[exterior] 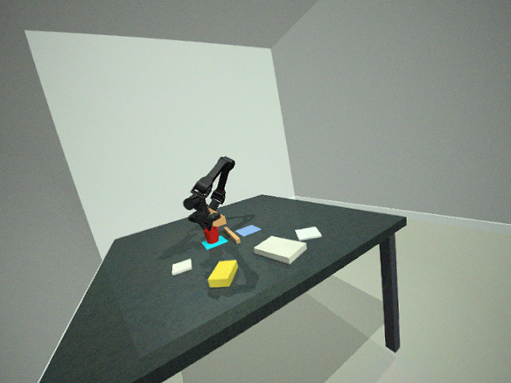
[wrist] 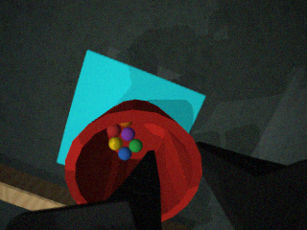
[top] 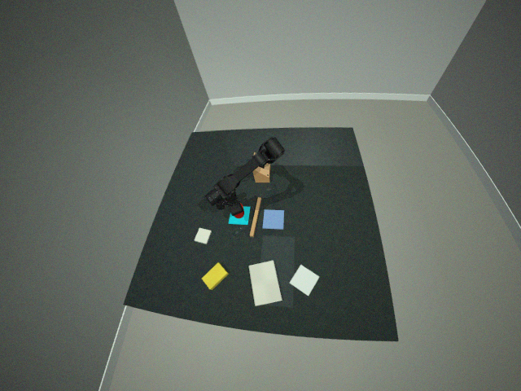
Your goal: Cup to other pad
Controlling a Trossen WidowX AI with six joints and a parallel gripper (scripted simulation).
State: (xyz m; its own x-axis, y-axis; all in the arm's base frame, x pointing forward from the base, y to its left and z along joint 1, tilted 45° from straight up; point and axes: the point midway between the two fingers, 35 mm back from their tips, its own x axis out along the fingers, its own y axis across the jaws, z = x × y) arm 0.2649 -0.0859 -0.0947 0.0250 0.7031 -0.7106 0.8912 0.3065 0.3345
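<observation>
Right now my gripper tip is 20 mm short of the cup, 20 mm above it and 10 mm to the right of it. The rest, counted from my gripper tip: wooden bar (110 mm to the left, 50 mm below, 40 mm ahead); then cyan pad (60 mm below, 30 mm ahead, 10 mm to the left); then yellow block (360 mm ahead, 70 mm to the right, 40 mm below).
</observation>
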